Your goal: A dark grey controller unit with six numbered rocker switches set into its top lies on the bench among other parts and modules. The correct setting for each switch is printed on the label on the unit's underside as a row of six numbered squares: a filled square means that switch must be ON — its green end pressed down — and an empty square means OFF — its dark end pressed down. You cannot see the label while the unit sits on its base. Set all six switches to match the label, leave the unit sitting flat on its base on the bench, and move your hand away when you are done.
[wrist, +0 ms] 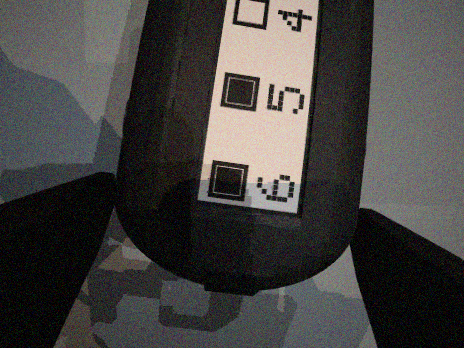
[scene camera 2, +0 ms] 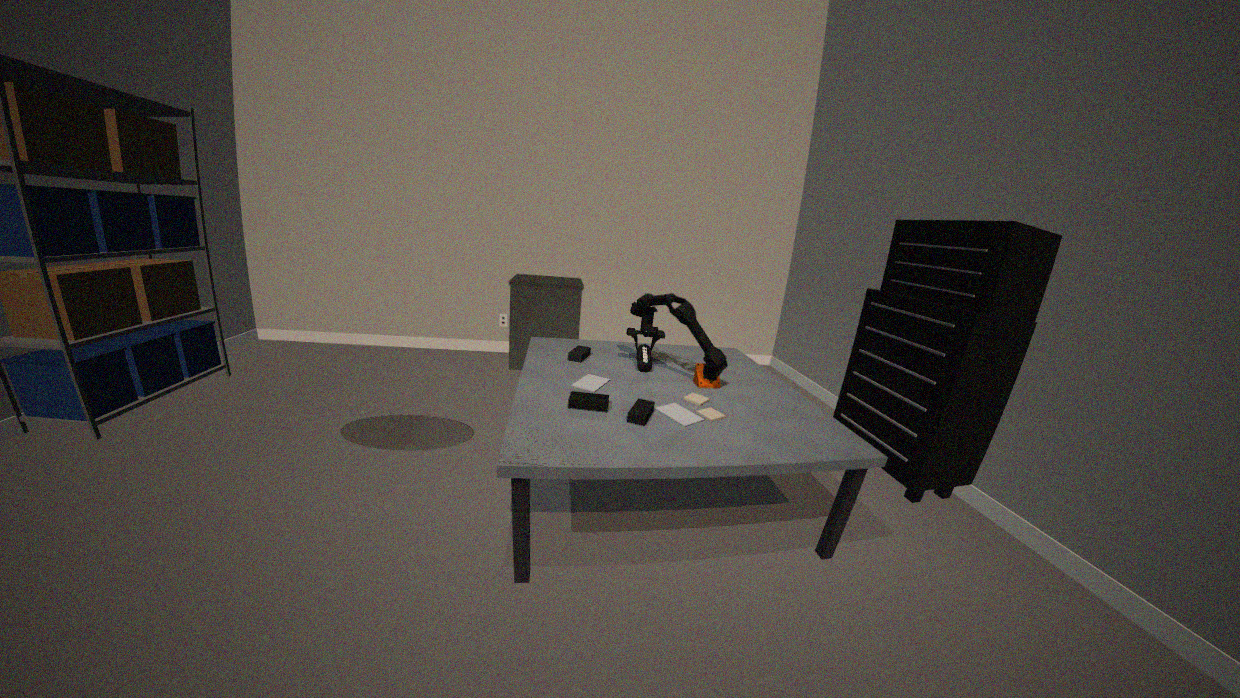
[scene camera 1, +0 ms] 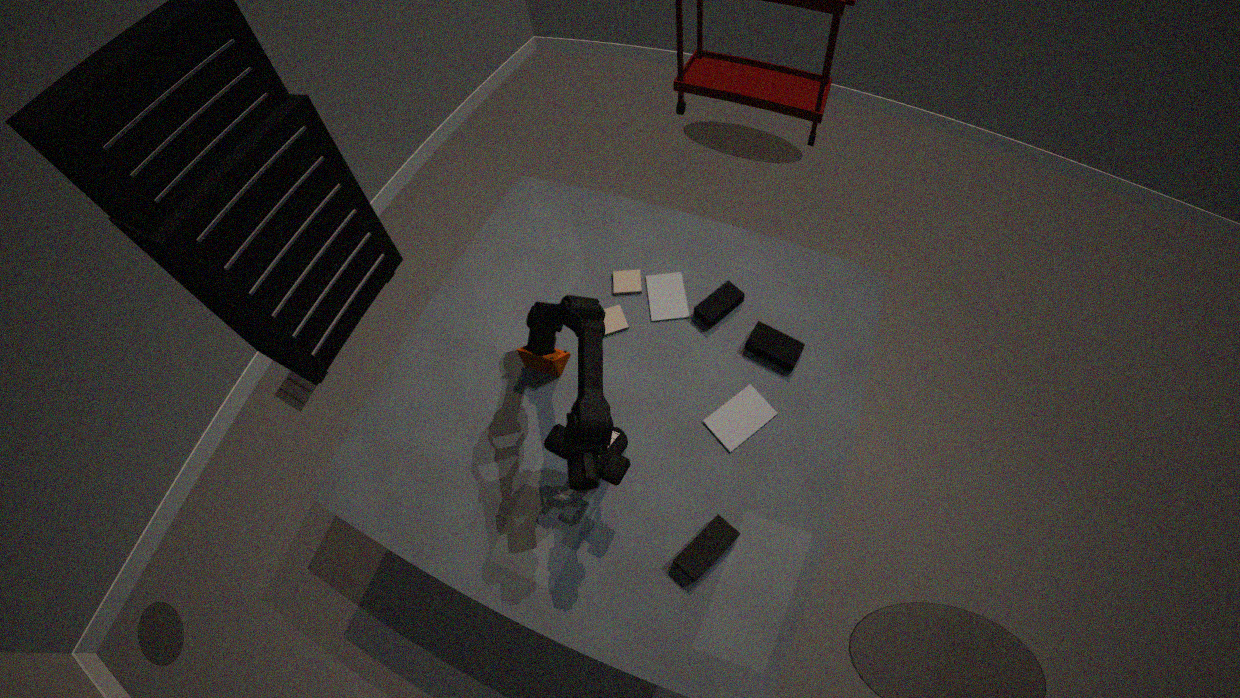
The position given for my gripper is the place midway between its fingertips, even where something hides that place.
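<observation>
I can see my gripper (scene camera 1: 591, 465) (wrist: 237, 206). There is also a white sheet (scene camera 1: 741, 417), though in the wrist view the sheet is out of frame.
</observation>
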